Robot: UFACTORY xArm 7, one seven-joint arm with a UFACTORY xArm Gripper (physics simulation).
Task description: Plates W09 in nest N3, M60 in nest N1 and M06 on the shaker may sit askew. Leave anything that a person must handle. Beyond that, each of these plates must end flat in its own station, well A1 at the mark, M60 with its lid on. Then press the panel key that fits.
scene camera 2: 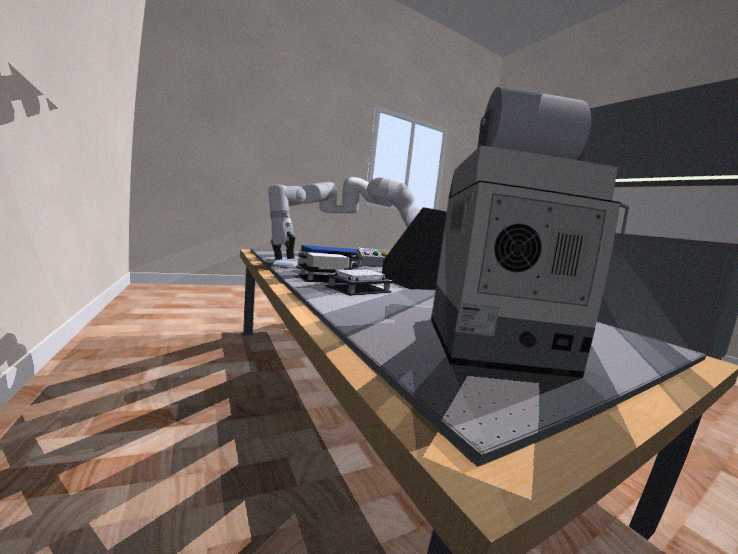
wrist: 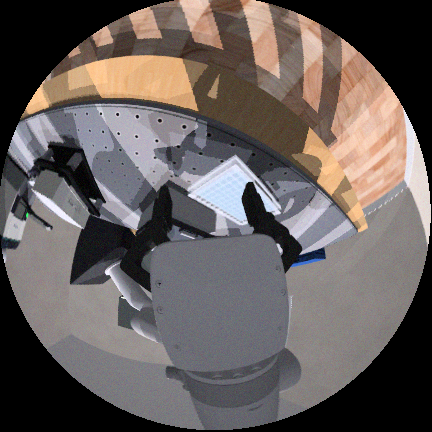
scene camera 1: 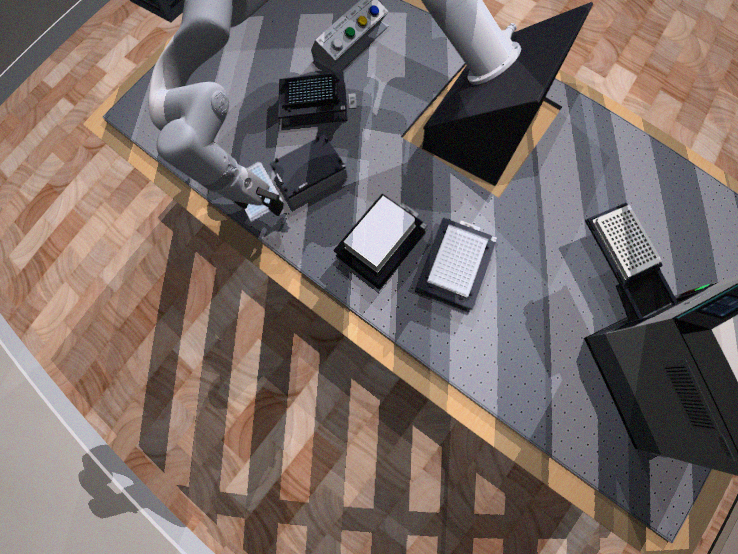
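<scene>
My gripper [scene camera 1: 271, 200] [scene camera 2: 284, 255] [wrist: 207, 191] is open and empty. It is low over the mat beside the dark corner-pinned block [scene camera 1: 309, 171] [wrist: 187, 214], apparently the shaker. A pale-blue well plate [scene camera 1: 258, 186] [scene camera 2: 285, 262] [wrist: 232, 192] lies on the mat beside that block, partly behind the gripper in scene camera 1. A plain white-topped plate [scene camera 1: 380, 231] [scene camera 2: 326, 260] sits on a black nest. A white well plate [scene camera 1: 457, 260] [scene camera 2: 360, 274] sits on the neighbouring nest. A black well plate [scene camera 1: 310, 90] sits on another station. Plate labels and A1 marks are too small to read.
The key panel [scene camera 1: 351, 31] [scene camera 2: 372, 253] has white, green, yellow and blue keys. A beige well plate [scene camera 1: 628, 240] stands by a large dark-sided instrument [scene camera 1: 667, 381] [scene camera 2: 524, 262]. The black arm pedestal [scene camera 1: 482, 131] stands at the table's back. The wooden table edge [scene camera 1: 381, 345] runs along the front.
</scene>
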